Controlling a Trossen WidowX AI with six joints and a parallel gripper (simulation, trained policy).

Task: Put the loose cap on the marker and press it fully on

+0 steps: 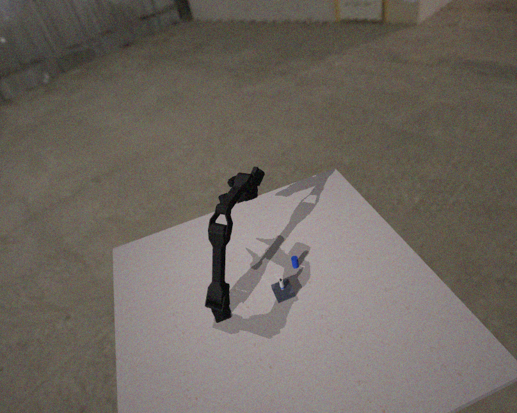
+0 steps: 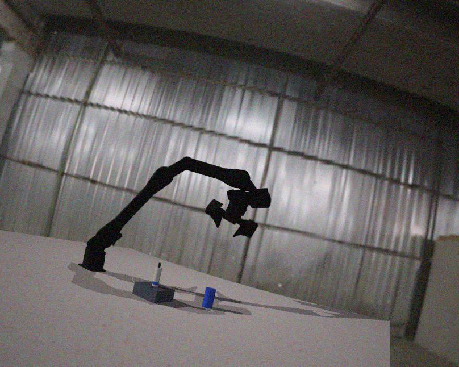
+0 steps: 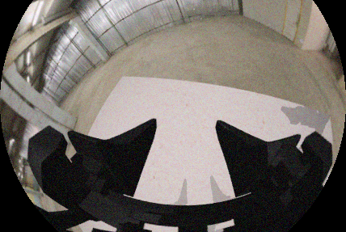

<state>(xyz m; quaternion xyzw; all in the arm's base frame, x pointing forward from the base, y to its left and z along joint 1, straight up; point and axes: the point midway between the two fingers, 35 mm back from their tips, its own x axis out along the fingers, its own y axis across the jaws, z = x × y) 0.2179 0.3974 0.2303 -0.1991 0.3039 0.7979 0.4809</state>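
Right now the blue cap is 33 cm to the right of my gripper tip, 18 cm below it and 17 cm ahead of it. The rest, counted from my gripper tip: dark grey holder block 44 cm to the right, 19 cm below, 6 cm ahead.
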